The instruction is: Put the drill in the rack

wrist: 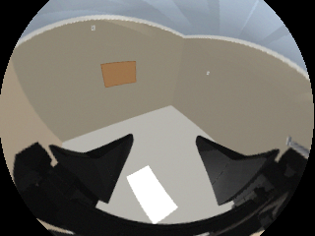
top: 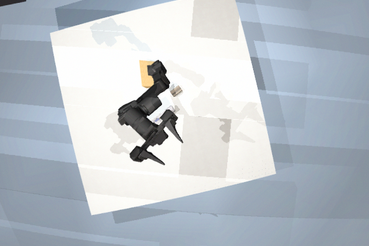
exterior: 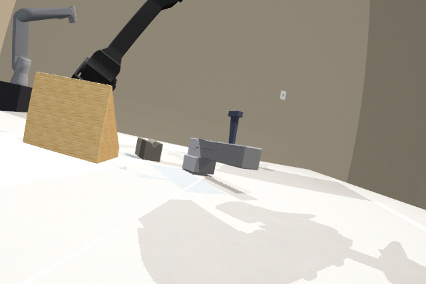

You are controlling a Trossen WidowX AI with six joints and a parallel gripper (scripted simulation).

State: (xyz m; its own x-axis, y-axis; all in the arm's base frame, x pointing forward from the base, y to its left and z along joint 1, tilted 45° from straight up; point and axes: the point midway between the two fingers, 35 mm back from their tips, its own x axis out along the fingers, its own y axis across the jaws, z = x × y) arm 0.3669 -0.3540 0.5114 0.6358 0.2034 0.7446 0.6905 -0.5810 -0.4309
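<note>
Now: gripper tip 8 cm past the key, 12 cm to the left of it and 60 cm above it. The rest, counted from my gripper tip: drill (10 cm behind, 8 cm to the right, 65 cm below); then rack block (24 cm behind, 68 cm below); then grey housing (9 cm behind, 10 cm to the right, 65 cm below).
</note>
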